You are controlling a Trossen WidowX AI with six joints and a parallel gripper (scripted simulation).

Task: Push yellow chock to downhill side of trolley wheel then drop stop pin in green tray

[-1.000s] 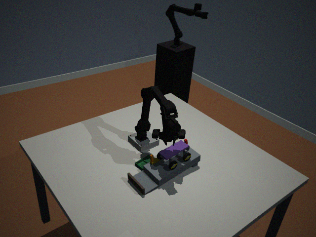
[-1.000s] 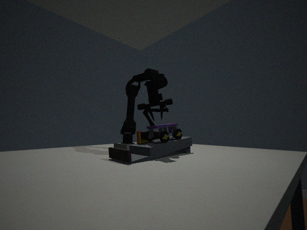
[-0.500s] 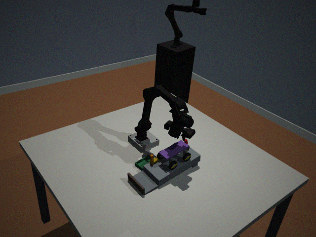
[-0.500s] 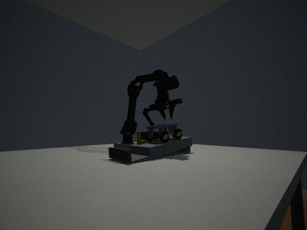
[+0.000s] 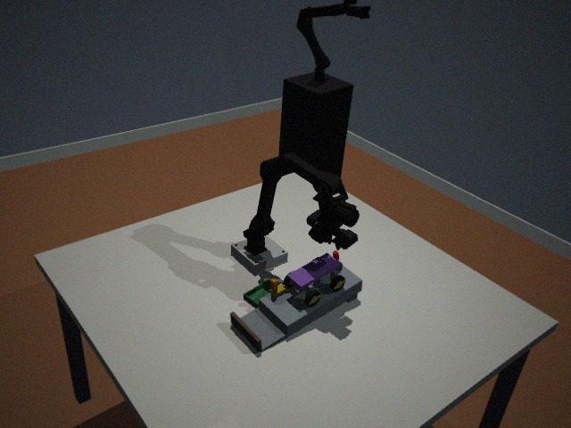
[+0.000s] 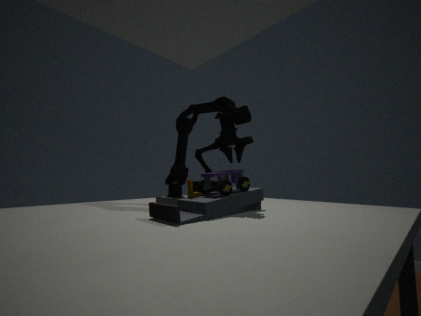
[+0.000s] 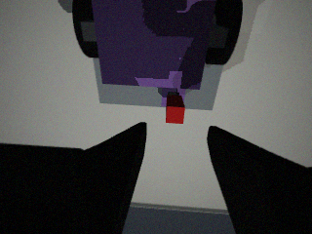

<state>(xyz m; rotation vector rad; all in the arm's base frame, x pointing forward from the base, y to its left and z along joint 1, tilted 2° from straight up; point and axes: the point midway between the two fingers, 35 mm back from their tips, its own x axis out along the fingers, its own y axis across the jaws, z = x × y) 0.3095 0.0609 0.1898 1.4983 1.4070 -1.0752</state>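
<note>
Right now the red-headed stop pin is 70 mm below my gripper tip and 20 mm to the left of it. Round my gripper tip: trolley 90 mm to the right, 80 mm below, 10 mm ahead; then yellow chock 190 mm to the right, 110 mm below, 50 mm behind; then grey ramp 150 mm below, 100 mm to the right, 10 mm ahead.
</note>
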